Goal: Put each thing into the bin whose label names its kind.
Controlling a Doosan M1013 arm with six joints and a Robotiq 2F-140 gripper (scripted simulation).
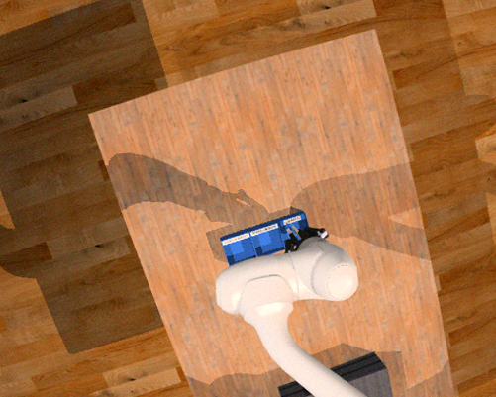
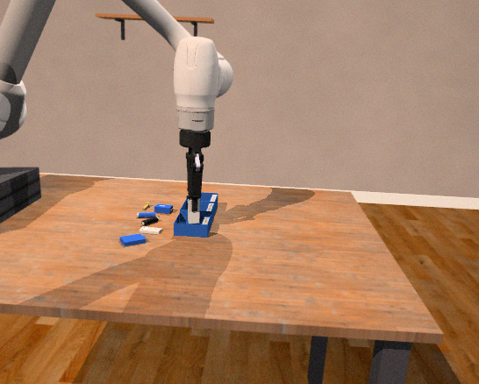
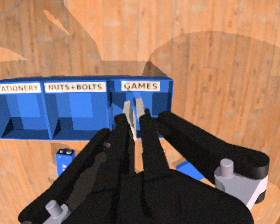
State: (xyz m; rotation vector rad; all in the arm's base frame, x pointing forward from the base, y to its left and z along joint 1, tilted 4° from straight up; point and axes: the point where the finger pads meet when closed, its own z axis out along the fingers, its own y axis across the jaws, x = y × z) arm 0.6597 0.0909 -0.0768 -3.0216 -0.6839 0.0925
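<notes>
The blue three-compartment bin row is 80 mm to the left of my hand, 30 mm below it and 10 mm behind it. Also, from my hand: white domino 100 mm behind, 50 mm to the right, 50 mm below; then blue rectangular battery 110 mm behind, 100 mm to the left, 50 mm below; then black cylindrical battery 120 mm behind, 50 mm below.
</notes>
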